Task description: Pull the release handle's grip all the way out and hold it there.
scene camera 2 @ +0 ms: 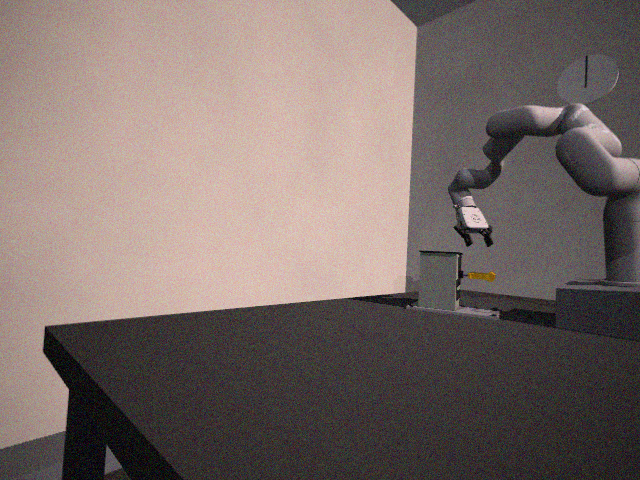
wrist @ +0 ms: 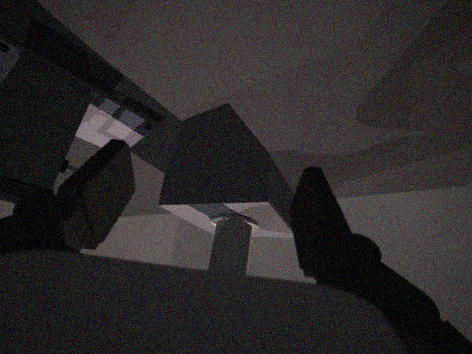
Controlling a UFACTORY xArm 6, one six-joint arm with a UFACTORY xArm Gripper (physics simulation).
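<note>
The release handle's yellow grip (scene camera 2: 481, 276) sticks out sideways to the right from an upright pale grey-green box (scene camera 2: 438, 280), on a short thin rod, in the scene view. The box stands on a flat light base plate (scene camera 2: 480, 312). My gripper (scene camera 2: 479, 244) (wrist: 215, 177) is open and empty, pointing down. It hangs above the grip and the box's right edge, clear of both. In the wrist view the two dark fingers stand wide apart. The yellow grip cannot be made out there, and the picture is very dark.
A large dark table top (scene camera 2: 330, 387) fills the foreground of the scene view. The robot's grey pedestal (scene camera 2: 594, 310) is right of the box. A tall pale wall (scene camera 2: 206, 155) is at the left. In the wrist view a dark angular block (wrist: 220, 165) shows beyond the fingers.
</note>
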